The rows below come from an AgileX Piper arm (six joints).
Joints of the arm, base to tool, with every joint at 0 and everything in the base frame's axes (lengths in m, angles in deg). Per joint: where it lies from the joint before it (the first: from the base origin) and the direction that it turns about. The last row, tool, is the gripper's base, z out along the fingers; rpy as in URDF.
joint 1: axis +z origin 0 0 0.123
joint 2: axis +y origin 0 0 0
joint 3: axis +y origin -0.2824 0 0.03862
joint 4: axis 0.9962 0 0.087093 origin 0.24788 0 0.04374
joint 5: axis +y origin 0 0 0
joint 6: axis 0.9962 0 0.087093 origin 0.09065 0 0.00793
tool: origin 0 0 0 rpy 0 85 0
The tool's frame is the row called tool.
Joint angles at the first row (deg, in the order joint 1, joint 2, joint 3, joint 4, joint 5, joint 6):
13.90, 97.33, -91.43, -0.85, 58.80, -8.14
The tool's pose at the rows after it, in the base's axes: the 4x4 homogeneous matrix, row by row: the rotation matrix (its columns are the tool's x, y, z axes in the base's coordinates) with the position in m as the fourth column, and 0 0 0 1 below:
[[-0.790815 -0.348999 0.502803 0.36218], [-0.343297 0.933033 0.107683 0.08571], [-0.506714 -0.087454 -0.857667 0.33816], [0 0 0 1]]
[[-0.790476 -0.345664 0.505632 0.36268], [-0.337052 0.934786 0.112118 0.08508], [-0.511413 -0.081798 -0.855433 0.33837], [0 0 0 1]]
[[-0.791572 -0.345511 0.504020 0.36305], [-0.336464 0.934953 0.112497 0.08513], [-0.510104 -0.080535 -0.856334 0.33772], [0 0 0 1]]
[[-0.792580 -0.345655 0.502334 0.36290], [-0.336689 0.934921 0.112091 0.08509], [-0.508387 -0.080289 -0.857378 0.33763], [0 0 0 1]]
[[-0.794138 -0.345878 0.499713 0.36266], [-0.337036 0.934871 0.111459 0.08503], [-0.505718 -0.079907 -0.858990 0.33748], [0 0 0 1]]
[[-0.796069 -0.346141 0.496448 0.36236], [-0.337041 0.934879 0.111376 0.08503], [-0.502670 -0.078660 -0.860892 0.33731], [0 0 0 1]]
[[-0.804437 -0.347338 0.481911 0.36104], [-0.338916 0.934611 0.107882 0.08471], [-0.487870 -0.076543 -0.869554 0.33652], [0 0 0 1]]
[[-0.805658 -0.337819 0.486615 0.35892], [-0.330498 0.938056 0.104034 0.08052], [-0.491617 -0.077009 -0.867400 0.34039], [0 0 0 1]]
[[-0.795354 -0.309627 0.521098 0.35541], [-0.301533 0.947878 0.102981 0.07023], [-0.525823 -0.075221 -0.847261 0.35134], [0 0 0 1]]
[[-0.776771 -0.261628 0.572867 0.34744], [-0.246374 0.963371 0.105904 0.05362], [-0.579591 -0.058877 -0.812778 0.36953], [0 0 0 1]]
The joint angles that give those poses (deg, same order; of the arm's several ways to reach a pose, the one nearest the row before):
13.49, 97.33, -91.44, -0.85, 58.17, -8.14
13.30, 97.33, -91.44, -0.49, 57.92, -8.14
13.29, 97.43, -91.43, -0.43, 57.91, -8.14
13.28, 97.43, -91.44, -0.43, 58.03, -8.14
13.28, 97.43, -91.44, -0.43, 58.21, -8.14
13.29, 97.43, -91.44, -0.38, 58.42, -8.14
13.29, 97.43, -91.44, -0.38, 59.41, -8.14
12.73, 96.78, -91.43, -0.38, 59.81, -8.14
11.18, 95.14, -91.43, 0.00, 59.21, -8.14
8.47, 92.32, -91.44, 1.37, 58.50, -8.14

